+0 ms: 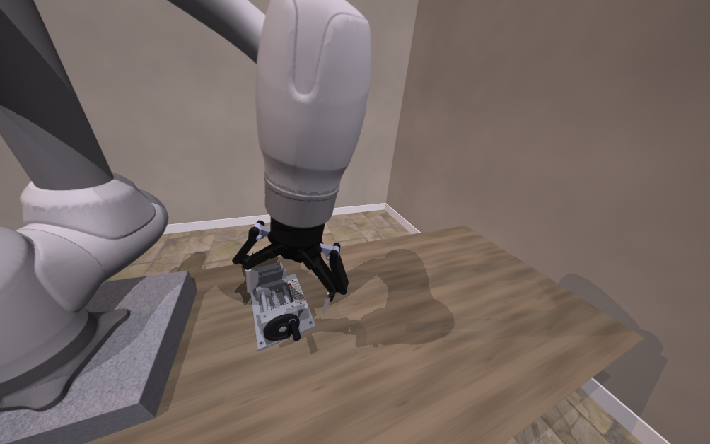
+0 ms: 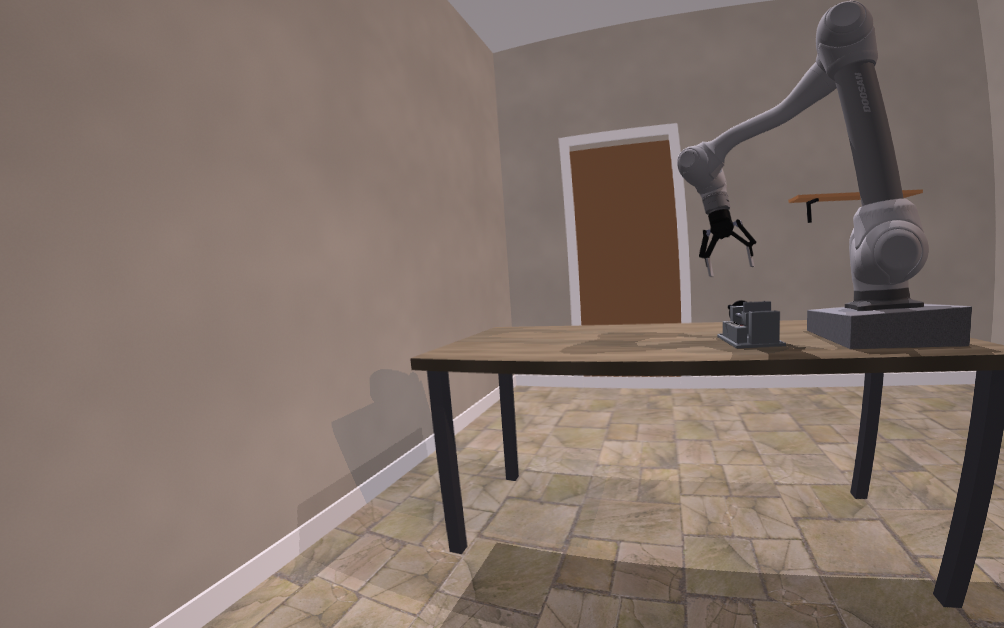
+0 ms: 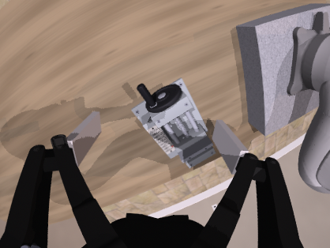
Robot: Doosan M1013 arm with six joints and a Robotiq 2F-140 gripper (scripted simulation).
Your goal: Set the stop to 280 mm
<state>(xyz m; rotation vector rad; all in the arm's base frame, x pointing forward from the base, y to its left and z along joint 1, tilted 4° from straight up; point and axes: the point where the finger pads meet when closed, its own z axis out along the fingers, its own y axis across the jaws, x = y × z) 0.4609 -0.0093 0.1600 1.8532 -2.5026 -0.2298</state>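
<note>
Right now my hand is 13 cm above the handwheel, 2 cm to the right of it and 1 cm past it.
</note>
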